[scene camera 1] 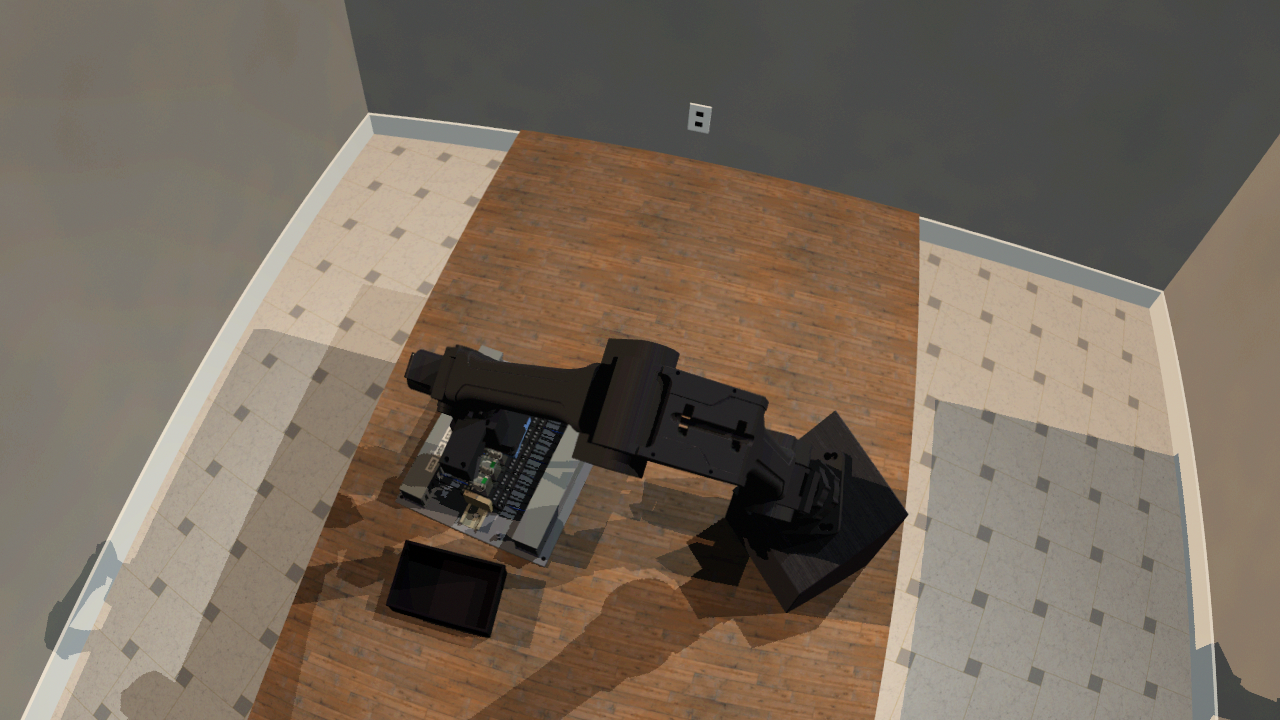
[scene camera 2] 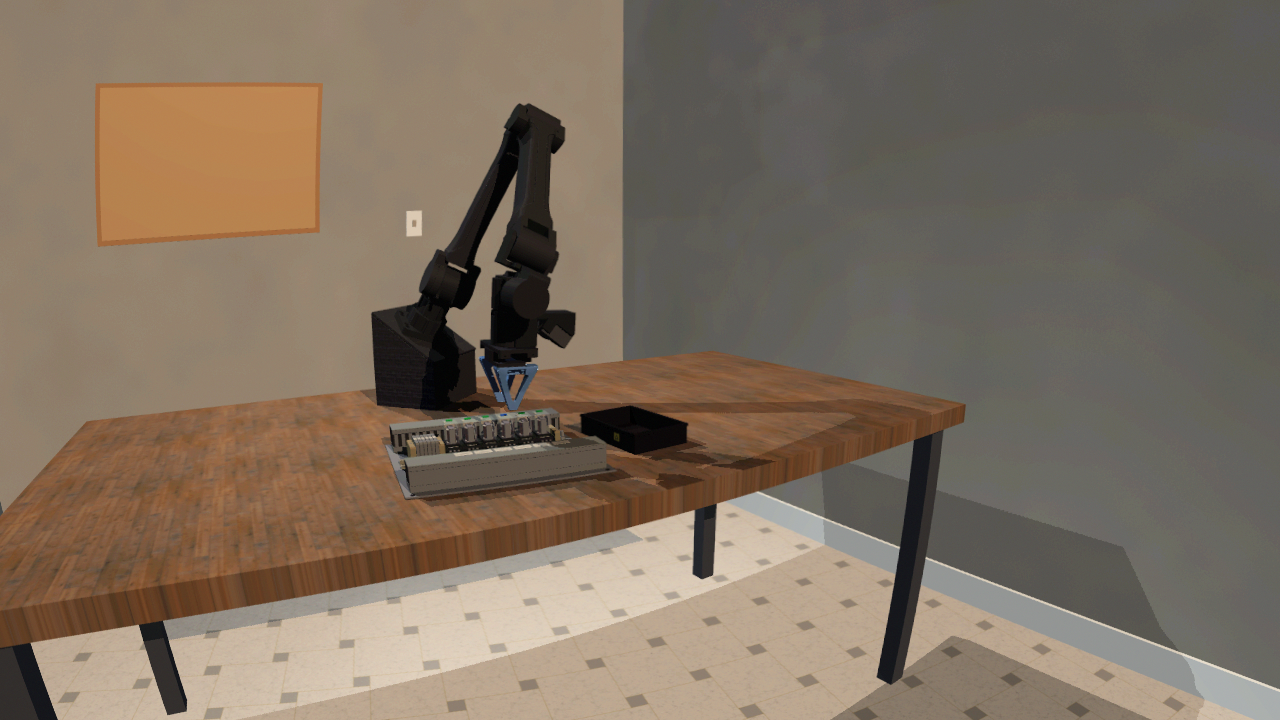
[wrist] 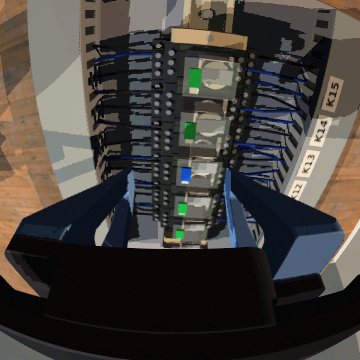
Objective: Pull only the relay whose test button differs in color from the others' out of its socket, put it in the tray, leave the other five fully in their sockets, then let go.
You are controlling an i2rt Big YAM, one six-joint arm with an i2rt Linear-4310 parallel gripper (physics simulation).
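Pixels of known places: gripper, between the fingertips: [scene camera 1: 500,449] [scene camera 2: 507,406] [wrist: 178,176]; arm's base, origin of its link: [scene camera 1: 814,492] [scene camera 2: 420,330].
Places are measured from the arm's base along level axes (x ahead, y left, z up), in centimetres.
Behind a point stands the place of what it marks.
The relay with the blue test button [wrist: 202,173] @(z -8.8, x 47.9, y 0.4 cm) [scene camera 2: 504,428] @(z -10.4, x 48.9, y -0.3 cm) sits in the row of sockets. Other relays with green buttons, such as the one nearest the tan end bracket [wrist: 215,77] @(z -8.8, x 48.6, y 6.5 cm), stand in the same row on both sides of it. My gripper [wrist: 178,176] @(z -7.4, x 46.5, y 1.3 cm) [scene camera 2: 512,407] @(z -7.4, x 46.5, y 1.3 cm) is open and empty, pointing down with its blue fingertips above the row. In the wrist view the fingertips appear on either side of the blue-button relay. The gap below the tips is hard to judge. The black tray [scene camera 1: 447,591] @(z -15.3, x 49.0, y 23.7 cm) [scene camera 2: 633,437] @(z -12.8, x 56.6, y 18.7 cm) stands beside the panel. The arm hides part of the row in scene camera 1.
The panel has a grey wire duct [scene camera 2: 505,469] @(z -13.4, x 59.1, y -4.6 cm) along its side, with thin wires beside the sockets and labels such as K14 [wrist: 320,131] @(z -11.3, x 57.0, y 2.3 cm). A tan terminal block [scene camera 2: 425,445] @(z -11.4, x 48.3, y -13.4 cm) stands at one end of the row. The arm's black base [scene camera 1: 859,510] @(z 2.1, x -6.6, y 2.4 cm) [scene camera 2: 402,367] @(z -6.8, x 5.3, y -6.0 cm) stands on the table.
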